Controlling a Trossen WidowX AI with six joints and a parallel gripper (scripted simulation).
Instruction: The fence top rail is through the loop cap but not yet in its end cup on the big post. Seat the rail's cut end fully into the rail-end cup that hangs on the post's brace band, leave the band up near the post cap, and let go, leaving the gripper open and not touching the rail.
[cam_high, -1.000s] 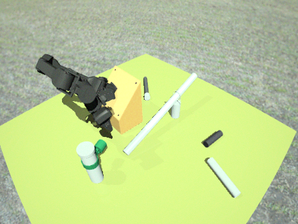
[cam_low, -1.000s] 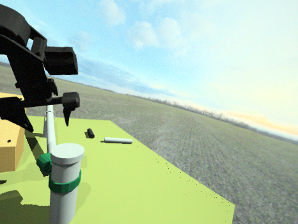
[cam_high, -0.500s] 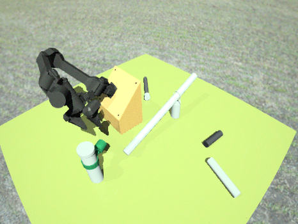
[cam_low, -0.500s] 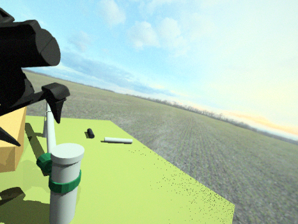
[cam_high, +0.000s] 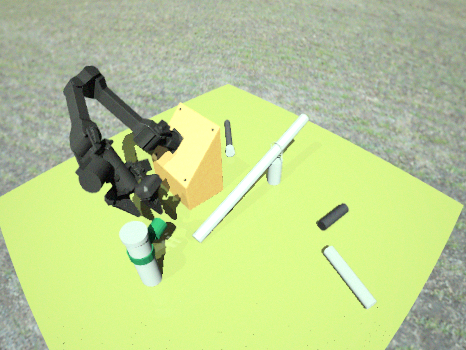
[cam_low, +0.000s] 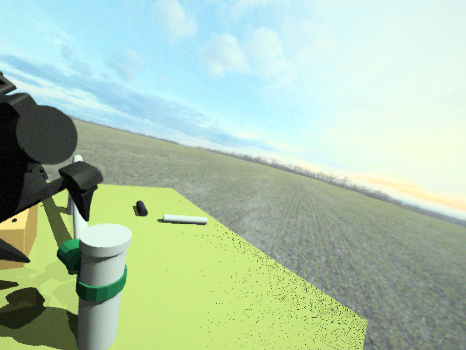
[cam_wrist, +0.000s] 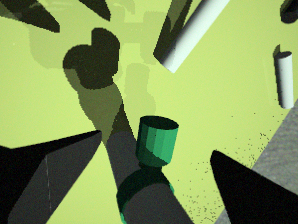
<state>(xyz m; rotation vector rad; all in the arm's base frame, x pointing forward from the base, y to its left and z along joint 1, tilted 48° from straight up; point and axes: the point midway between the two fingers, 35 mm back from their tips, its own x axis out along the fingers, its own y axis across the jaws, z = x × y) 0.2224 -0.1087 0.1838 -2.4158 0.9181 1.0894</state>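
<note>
The green rail-end cup is 3 cm below my gripper tip, 3 cm ahead of it and 1 cm to the right of it. Round my gripper tip: white tube (40 cm ahead, 36 cm to the left, 14 cm below); then short dark cylinder (49 cm to the left, 22 cm ahead, 14 cm below); then short post (46 cm to the left, 5 cm below, 3 cm behind).
</note>
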